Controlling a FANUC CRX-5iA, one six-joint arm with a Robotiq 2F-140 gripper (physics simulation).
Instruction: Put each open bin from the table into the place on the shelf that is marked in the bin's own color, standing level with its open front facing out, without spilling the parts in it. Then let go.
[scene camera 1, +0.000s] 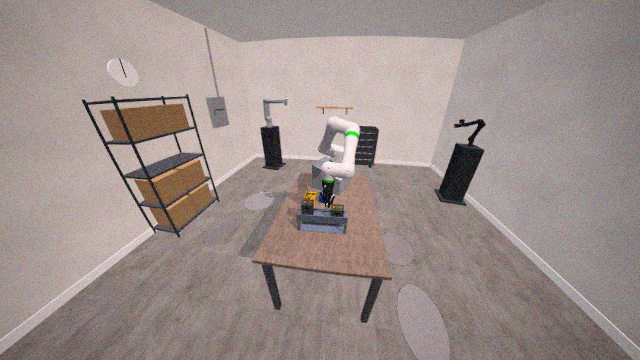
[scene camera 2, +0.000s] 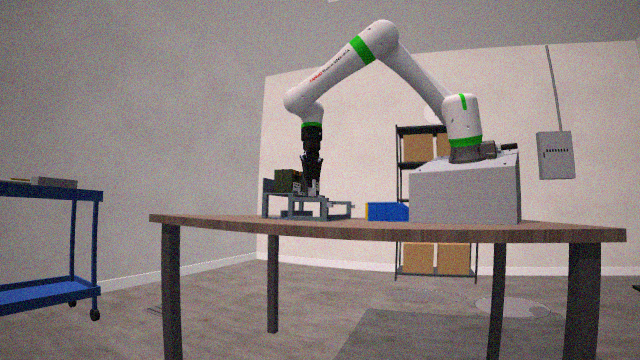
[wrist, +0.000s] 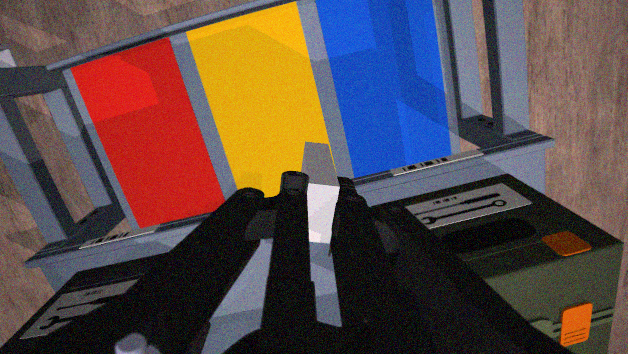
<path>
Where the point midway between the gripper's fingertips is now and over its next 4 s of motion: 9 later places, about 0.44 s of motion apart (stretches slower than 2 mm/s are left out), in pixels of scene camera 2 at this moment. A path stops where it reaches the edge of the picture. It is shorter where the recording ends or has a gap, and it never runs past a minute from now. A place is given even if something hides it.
My gripper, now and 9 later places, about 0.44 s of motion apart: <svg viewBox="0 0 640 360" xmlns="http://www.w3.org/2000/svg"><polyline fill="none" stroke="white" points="312,196 314,170 354,165 393,159 392,158 395,170 399,195 399,203 399,211 402,207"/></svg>
</path>
